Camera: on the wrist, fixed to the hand. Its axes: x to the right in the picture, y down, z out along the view.
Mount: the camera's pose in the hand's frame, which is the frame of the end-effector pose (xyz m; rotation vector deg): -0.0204 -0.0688 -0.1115 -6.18 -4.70 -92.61
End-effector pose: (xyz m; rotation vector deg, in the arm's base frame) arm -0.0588 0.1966 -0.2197 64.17 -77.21 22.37
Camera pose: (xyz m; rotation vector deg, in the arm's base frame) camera 0.0531 0.2619 -0.2478 99.65 -11.22 -51.38
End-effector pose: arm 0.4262 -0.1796 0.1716 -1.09 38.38 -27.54
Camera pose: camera 0.3163 -0.2170 0.1075 -41.25 27.36 -113.08
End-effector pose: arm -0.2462 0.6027 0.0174 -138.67 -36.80 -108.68
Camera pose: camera -0.3754 0.6318 0.0116 56.61 93.39 55.56
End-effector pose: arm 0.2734 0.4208 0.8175 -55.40 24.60 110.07
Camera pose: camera 0.3878 0.3748 0.7688 -46.75 -26.14 27.56
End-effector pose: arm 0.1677 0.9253 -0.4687 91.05 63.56 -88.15
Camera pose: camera 0.1554 1.0518 -0.4310 -12.25 -122.59 105.60
